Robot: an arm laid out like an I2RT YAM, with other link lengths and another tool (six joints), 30 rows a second.
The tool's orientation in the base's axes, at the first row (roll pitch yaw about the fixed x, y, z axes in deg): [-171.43, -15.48, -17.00]
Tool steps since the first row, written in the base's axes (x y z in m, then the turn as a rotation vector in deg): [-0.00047, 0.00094, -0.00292, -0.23, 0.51, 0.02]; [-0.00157, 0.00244, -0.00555, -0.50, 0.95, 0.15]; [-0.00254, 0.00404, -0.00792, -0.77, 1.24, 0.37]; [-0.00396, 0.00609, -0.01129, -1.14, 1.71, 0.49]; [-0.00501, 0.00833, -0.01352, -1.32, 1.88, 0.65]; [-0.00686, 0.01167, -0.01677, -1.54, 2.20, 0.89]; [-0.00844, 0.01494, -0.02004, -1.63, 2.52, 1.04]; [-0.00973, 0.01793, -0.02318, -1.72, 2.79, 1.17]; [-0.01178, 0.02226, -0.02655, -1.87, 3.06, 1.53]
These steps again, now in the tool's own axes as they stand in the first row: [-0.00148, -0.00036, 0.00270, -0.35, -0.43, -0.05]; [-0.00362, -0.00114, 0.00498, -0.69, -0.81, -0.23]; [-0.00559, -0.00209, 0.00706, -0.96, -1.05, -0.50]; [-0.00838, -0.00321, 0.00998, -1.40, -1.42, -0.69]; [-0.01057, -0.00477, 0.01195, -1.57, -1.56, -0.89]; [-0.01409, -0.00704, 0.01471, -1.80, -1.85, -1.16]; [-0.01734, -0.00930, 0.01758, -1.93, -2.15, -1.31]; [-0.02021, -0.01139, 0.02038, -2.06, -2.41, -1.44]; [-0.02421, -0.01454, 0.02327, -2.18, -2.68, -1.81]
